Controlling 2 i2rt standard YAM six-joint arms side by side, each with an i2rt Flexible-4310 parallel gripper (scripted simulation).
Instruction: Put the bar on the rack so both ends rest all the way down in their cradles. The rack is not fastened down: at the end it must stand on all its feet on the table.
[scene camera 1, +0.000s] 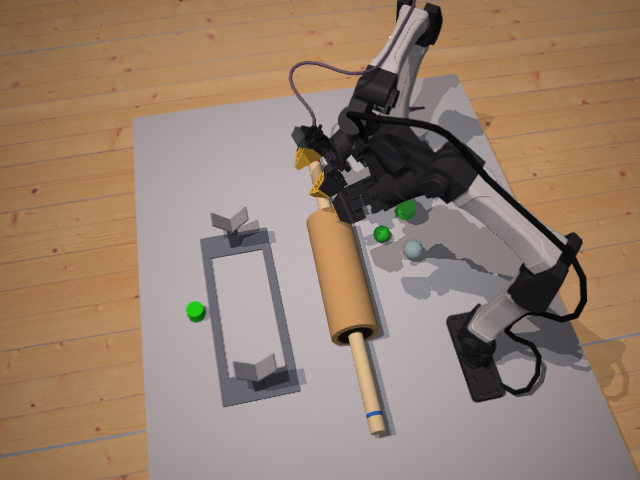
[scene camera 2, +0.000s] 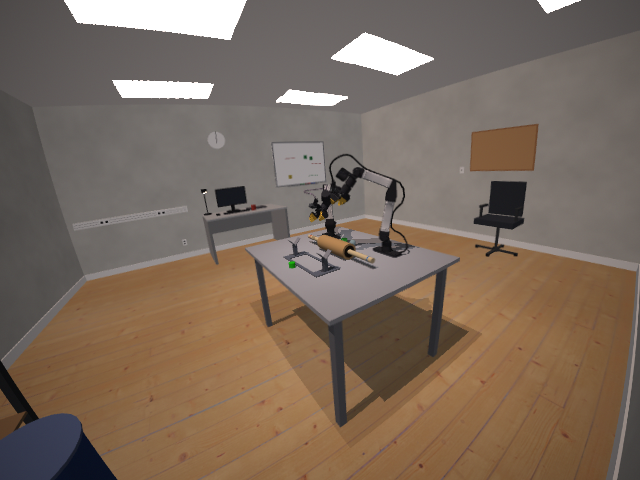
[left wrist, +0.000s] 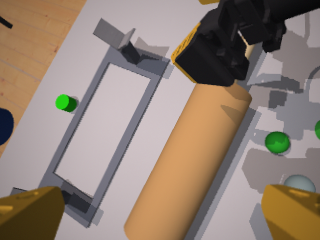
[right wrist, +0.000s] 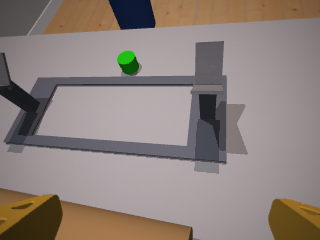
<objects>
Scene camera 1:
my left gripper: 356, 199
my right gripper: 303, 181
bar: 350, 314
grey rack: 267, 383
</objects>
